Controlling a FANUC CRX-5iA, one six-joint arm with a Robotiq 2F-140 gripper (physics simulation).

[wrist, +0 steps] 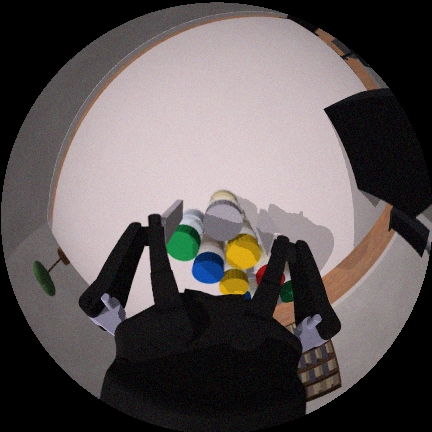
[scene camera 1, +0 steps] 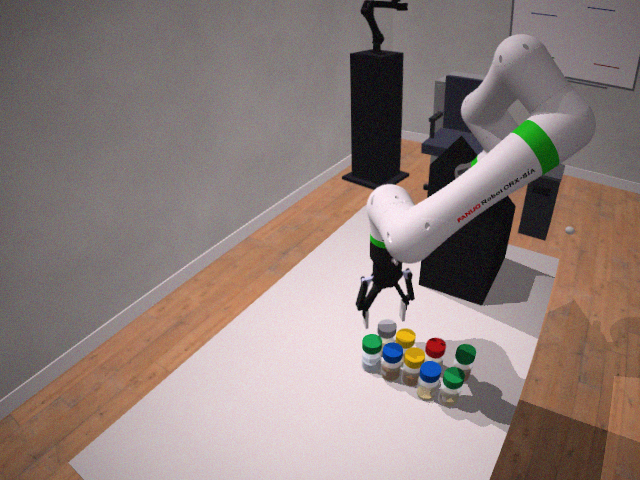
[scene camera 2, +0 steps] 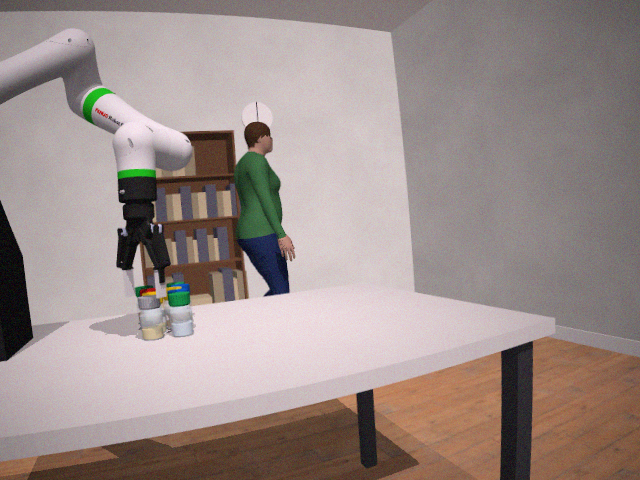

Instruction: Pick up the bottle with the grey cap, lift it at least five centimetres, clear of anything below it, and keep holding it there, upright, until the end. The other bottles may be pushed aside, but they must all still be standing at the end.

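Frame: origin at the arm's base, x ahead, y down, z left, level; metres.
Where they show: gripper, between the fingertips: [wrist: 220,213] [scene camera 1: 384,322] [scene camera 2: 145,296].
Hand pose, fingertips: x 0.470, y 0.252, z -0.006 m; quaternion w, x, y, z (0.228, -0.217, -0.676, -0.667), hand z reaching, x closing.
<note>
After its pixels a point has its place.
The bottle with the grey cap [scene camera 1: 386,329] {x 0.489, y 0.254, z 0.016 m} [scene camera 2: 150,316] {x 0.478, y 0.299, z -0.018 m} [wrist: 223,220] {x 0.471, y 0.254, z 0.005 m} stands upright on the table at one end of the bottle group. A green-capped bottle [scene camera 1: 371,352] {x 0.571, y 0.272, z 0.026 m} [scene camera 2: 180,313] {x 0.551, y 0.299, z -0.016 m} [wrist: 184,242] {x 0.538, y 0.254, z 0.008 m} and a yellow-capped bottle [scene camera 1: 405,337] {x 0.483, y 0.254, z 0.076 m} [wrist: 243,251] {x 0.470, y 0.254, z 0.064 m} stand close on either side of it. A blue-capped bottle [scene camera 1: 391,360] {x 0.565, y 0.267, z 0.088 m} [wrist: 208,267] {x 0.533, y 0.254, z 0.065 m} stands close by too. My gripper [scene camera 1: 384,321] {x 0.470, y 0.252, z -0.006 m} [scene camera 2: 145,290] {x 0.470, y 0.252, z -0.006 m} [wrist: 220,213] {x 0.470, y 0.252, z -0.006 m} is open and empty, pointing down above the grey cap. In scene camera 2, its fingertips are near cap height; the exact gap to the cap is hard to tell.
More upright bottles stand in the group: a yellow-capped one [scene camera 1: 413,365] {x 0.545, y 0.267, z 0.144 m} [wrist: 234,282] {x 0.513, y 0.254, z 0.119 m}, a red-capped one [scene camera 1: 435,348] {x 0.469, y 0.254, z 0.164 m} [wrist: 270,276], a blue-capped one [scene camera 1: 429,379] {x 0.562, y 0.265, z 0.204 m} and green-capped ones [scene camera 1: 465,355] {x 0.443, y 0.254, z 0.243 m} [scene camera 1: 452,384] {x 0.545, y 0.261, z 0.261 m}. The black pedestal [scene camera 1: 465,258] {x 0.121, y 0.193, z 0.068 m} [wrist: 382,150] {x 0.128, y 0.218, z 0.024 m} stands beyond them. A person [scene camera 2: 260,191] is behind the table [scene camera 2: 361,341] {x 0.922, y 0.359, z -0.251 m}.
</note>
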